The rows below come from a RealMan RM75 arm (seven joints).
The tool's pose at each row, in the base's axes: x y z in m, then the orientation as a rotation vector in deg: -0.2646, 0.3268, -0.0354, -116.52, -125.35, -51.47; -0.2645, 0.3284, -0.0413, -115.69, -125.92, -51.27; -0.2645, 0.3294, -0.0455, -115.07, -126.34, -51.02; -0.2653, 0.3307, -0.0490, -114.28, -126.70, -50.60; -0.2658, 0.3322, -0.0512, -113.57, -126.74, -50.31; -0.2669, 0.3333, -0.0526, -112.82, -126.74, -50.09; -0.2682, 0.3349, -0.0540, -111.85, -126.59, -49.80; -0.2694, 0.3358, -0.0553, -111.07, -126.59, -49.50; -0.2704, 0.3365, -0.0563, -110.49, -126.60, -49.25; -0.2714, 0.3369, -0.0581, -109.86, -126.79, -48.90; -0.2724, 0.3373, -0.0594, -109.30, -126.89, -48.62; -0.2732, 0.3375, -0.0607, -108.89, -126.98, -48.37; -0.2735, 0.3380, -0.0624, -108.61, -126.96, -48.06; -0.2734, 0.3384, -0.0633, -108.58, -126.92, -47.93; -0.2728, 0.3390, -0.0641, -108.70, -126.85, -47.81; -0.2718, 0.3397, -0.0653, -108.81, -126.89, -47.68
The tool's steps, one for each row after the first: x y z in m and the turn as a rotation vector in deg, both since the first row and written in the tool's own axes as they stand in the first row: -0.0009, -0.0022, 0.0056, 0.33, 0.20, -0.55; -0.0016, -0.0039, 0.0095, 0.64, 0.33, -0.96; -0.0017, -0.0060, 0.0127, 1.14, 0.56, -1.36; -0.0011, -0.0073, 0.0150, 1.62, 0.92, -1.55; -0.0005, -0.0089, 0.0162, 2.07, 1.35, -1.74; 0.0006, -0.0107, 0.0176, 2.71, 1.97, -1.90; 0.0011, -0.0123, 0.0186, 3.23, 2.39, -2.10; 0.0015, -0.0136, 0.0194, 3.64, 2.69, -2.25; 0.0013, -0.0153, 0.0207, 4.07, 2.91, -2.52; 0.0013, -0.0167, 0.0216, 4.46, 3.15, -2.73; 0.0011, -0.0179, 0.0225, 4.76, 3.30, -2.88; 0.0009, -0.0189, 0.0240, 5.09, 3.41, -2.93; 0.0009, -0.0192, 0.0250, 5.19, 3.42, -2.90; 0.0011, -0.0189, 0.0261, 5.24, 3.35, -2.81; 0.0011, -0.0185, 0.0277, 5.27, 3.23, -2.80
